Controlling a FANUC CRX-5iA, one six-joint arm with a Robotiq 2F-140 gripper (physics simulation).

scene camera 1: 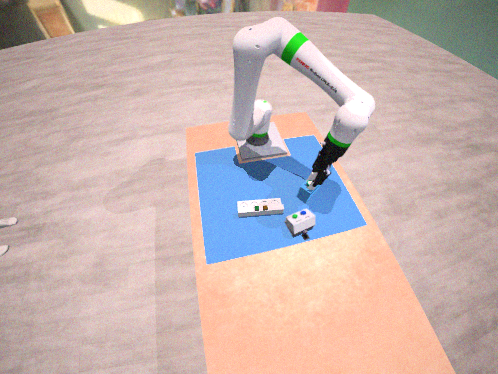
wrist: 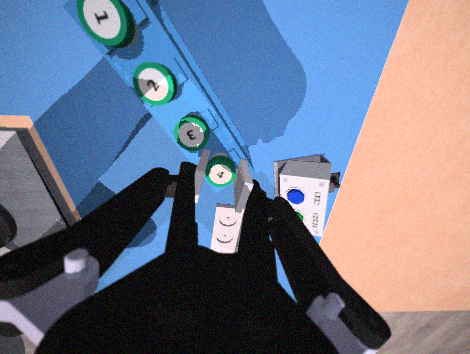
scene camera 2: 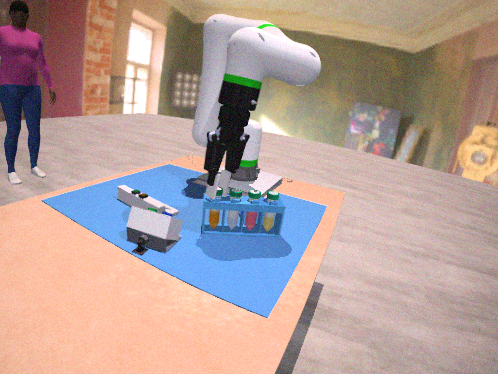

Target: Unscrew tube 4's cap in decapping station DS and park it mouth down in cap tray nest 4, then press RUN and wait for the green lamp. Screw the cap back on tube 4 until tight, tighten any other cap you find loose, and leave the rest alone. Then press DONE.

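Places are measured from the arm's base along level axes (x ahead, y left, z up), in metres.
Pixels of known places: gripper, fingertip midpoint: (scene camera 1: 309, 185) (wrist: 222, 166) (scene camera 2: 216, 195); arm's base at its link origin: (scene camera 1: 257, 137) (scene camera 2: 240, 175).
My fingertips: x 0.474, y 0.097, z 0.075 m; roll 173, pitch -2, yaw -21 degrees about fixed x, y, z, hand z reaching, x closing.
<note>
Ahead of a thing's pixels: the offset from my fingertips to its top centre. "*": to the spot under its first point. Level surfaces: height alone.
My gripper (scene camera 1: 312, 182) (scene camera 2: 219, 189) is shut on tube 4's cap @(0.001 m right, 0.002 m back, 0.020 m up) (wrist: 220, 174), green-rimmed with a white top. The cap is at the rack's end, over the orange tube @(* 0.006 m left, 0.011 m ahead, 0.062 m down) (scene camera 2: 214, 218); the fingers partly hide it, and its tightness cannot be told. Green caps 1 @(0.138 m left, 0.074 m back, 0.018 m up) (wrist: 103, 19), 2 (wrist: 154, 85) and 3 @(0.046 m left, 0.026 m back, 0.018 m up) (wrist: 191, 133) sit on the other tubes in the blue rack @(0.069 m left, 0.038 m back, 0.000 m up) (scene camera 1: 305, 194) (scene camera 2: 243, 204). The white cap tray @(0.249 m right, 0.014 m back, 0.049 m down) (scene camera 1: 245, 211) (scene camera 2: 159, 203) (wrist: 218, 244) lies apart from the rack; two nests show empty in the wrist view. Its small green lamp @(0.275 m right, 0.009 m ahead, 0.049 m down) (scene camera 1: 257, 208) looks dark.
A small brown lamp @(0.236 m right, 0.018 m ahead, 0.049 m down) (scene camera 1: 265, 208) is beside the green one. A white and grey button box @(0.103 m right, 0.132 m ahead, 0.019 m down) (scene camera 1: 301, 226) (scene camera 2: 150, 225) with a blue button @(0.082 m right, 0.109 m ahead, 0.028 m down) (wrist: 295, 196) and a green button @(0.127 m right, 0.112 m ahead, 0.028 m down) (scene camera 1: 295, 216) stands near the blue mat's @(0.103 m down) (scene camera 1: 225, 240) front edge. The arm's base plate (scene camera 1: 262, 150) is behind.
</note>
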